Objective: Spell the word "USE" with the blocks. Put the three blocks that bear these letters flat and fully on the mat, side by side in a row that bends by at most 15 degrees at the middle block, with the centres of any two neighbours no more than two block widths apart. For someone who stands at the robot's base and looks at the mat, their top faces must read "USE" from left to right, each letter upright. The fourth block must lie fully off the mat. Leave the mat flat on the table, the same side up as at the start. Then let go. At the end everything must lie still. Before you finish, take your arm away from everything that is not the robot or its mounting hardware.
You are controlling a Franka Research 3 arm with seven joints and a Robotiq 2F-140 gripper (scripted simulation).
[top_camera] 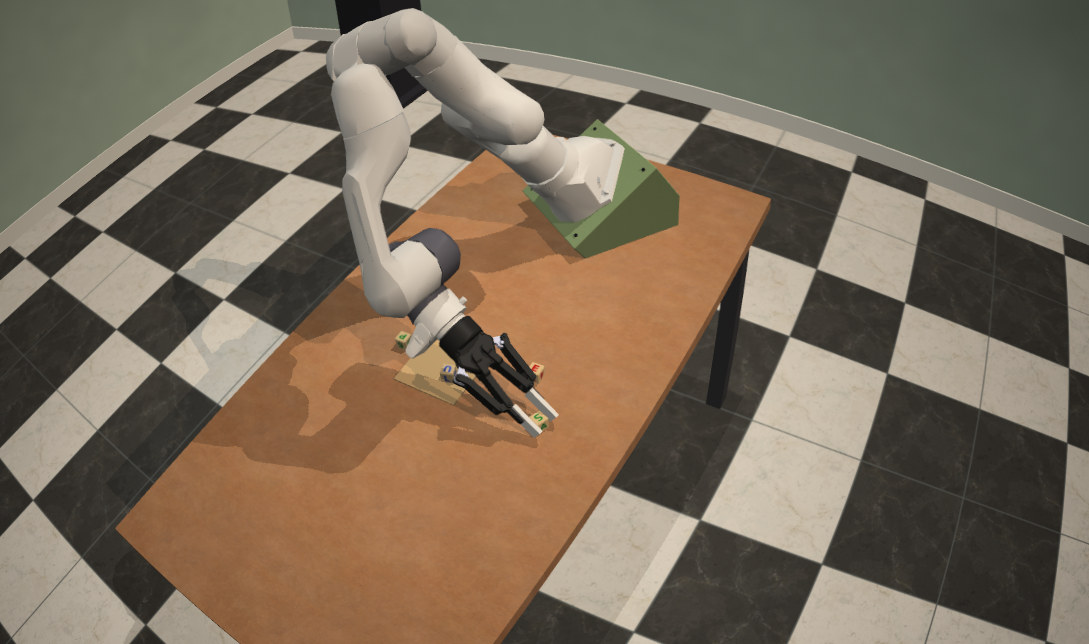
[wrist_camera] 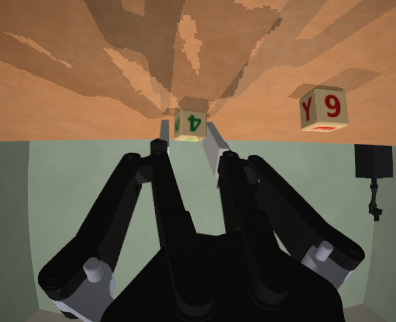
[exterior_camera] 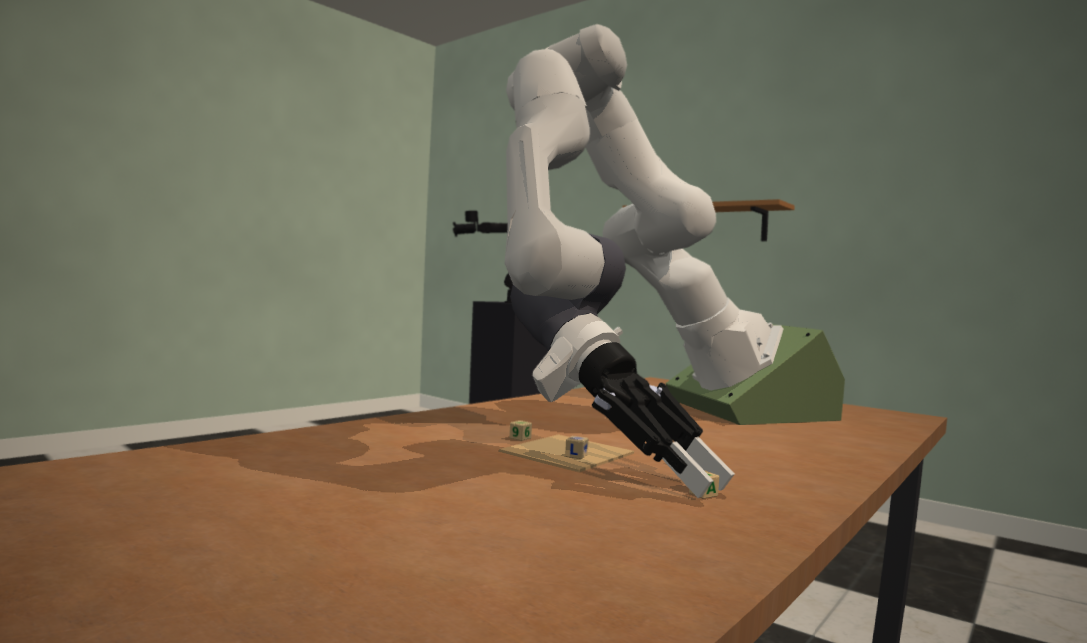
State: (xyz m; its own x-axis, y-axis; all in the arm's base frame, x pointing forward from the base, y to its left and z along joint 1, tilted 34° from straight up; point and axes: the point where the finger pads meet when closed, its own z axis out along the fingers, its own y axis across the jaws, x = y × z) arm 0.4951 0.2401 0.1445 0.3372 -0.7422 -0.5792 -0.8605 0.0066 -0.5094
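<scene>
My gripper is now 1 cm to the right of the S block and 2 cm above it. Round my hand: U block: 2 cm behind, 19 cm to the right, 2 cm below; E block: 10 cm behind, 5 cm to the right, 2 cm below; mat: 4 cm behind, 22 cm to the right, 3 cm below.
</scene>
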